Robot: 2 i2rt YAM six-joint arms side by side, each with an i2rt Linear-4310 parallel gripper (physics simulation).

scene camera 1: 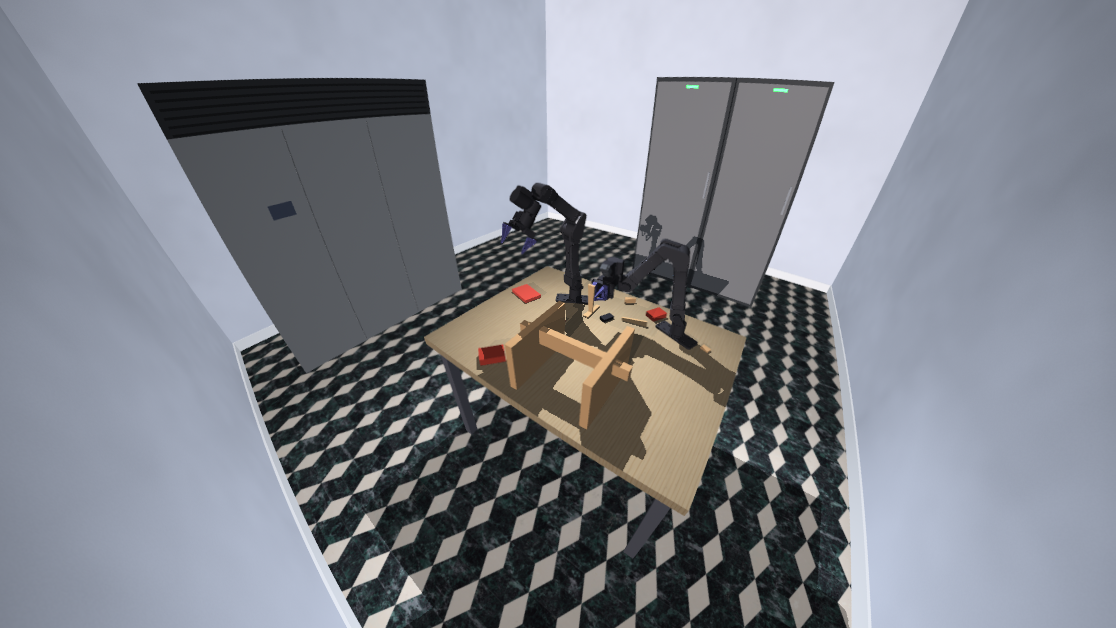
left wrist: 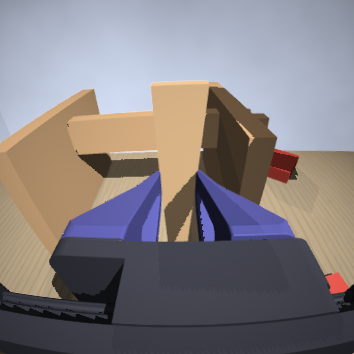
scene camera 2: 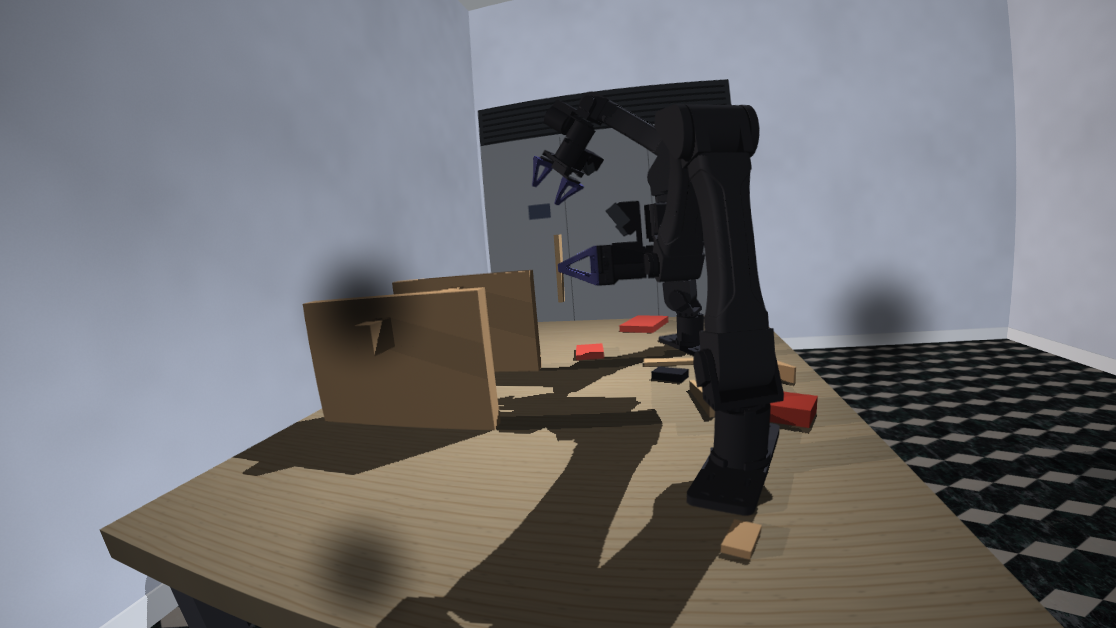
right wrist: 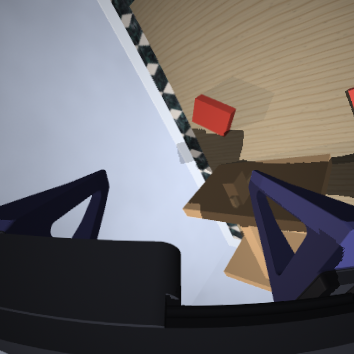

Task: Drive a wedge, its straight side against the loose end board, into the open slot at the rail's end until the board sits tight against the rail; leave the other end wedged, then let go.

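Frame: origin at the left arm's base, x right, y back, z down, level; metres.
Where they show: left gripper, fingertip midpoint: (scene camera 1: 591, 298) (left wrist: 177, 178) (scene camera 2: 559, 267); right gripper, fingertip midpoint: (scene camera 1: 511, 248) (scene camera 2: 544, 195) (right wrist: 178, 177); left arm's base, origin of the base link: (scene camera 1: 675, 335) (scene camera 2: 739, 463); right arm's base, origin of the base link: (scene camera 1: 574, 299) (scene camera 2: 690, 346).
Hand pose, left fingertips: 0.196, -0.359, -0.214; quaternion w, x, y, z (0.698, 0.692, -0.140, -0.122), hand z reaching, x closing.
Each offset is from my left fingertips to the top centre of the thing, as dx, dy, dz.
My left gripper (scene camera 1: 599, 291) (scene camera 2: 559, 267) (left wrist: 177, 178) is shut on a tan wooden wedge {+0.003, -0.001, -0.059} (scene camera 2: 560, 289) (left wrist: 180, 110). The wedge stands upright, broad end up, above the table and apart from the rail. My right gripper (scene camera 1: 513, 246) (scene camera 2: 546, 194) (right wrist: 178, 177) is open and empty, high above the picture's left part in scene camera 1. Two upright end boards stand on the table: one at the left (scene camera 1: 532, 359) (scene camera 2: 512, 328) and one at the right (scene camera 1: 607, 394) (scene camera 2: 421, 374) in scene camera 1. The rail {-0.142, -0.193, +0.028} (scene camera 1: 569, 345) (left wrist: 117, 134) joins them, its ends protruding beyond both. I cannot tell which board is loose.
A red open box (scene camera 1: 492, 355) (scene camera 2: 589, 351) lies beside the left board. A red block {+0.483, -0.048, +0.196} (scene camera 1: 526, 293) (scene camera 2: 643, 323), another red block {-0.043, +0.394, +0.189} (scene camera 1: 655, 314) (scene camera 2: 794, 410), a black block {+0.076, +0.173, +0.199} (scene camera 1: 606, 317) (scene camera 2: 669, 374) and a wooden strip {-0.022, +0.261, +0.186} (scene camera 1: 634, 321) lie near the arm bases.
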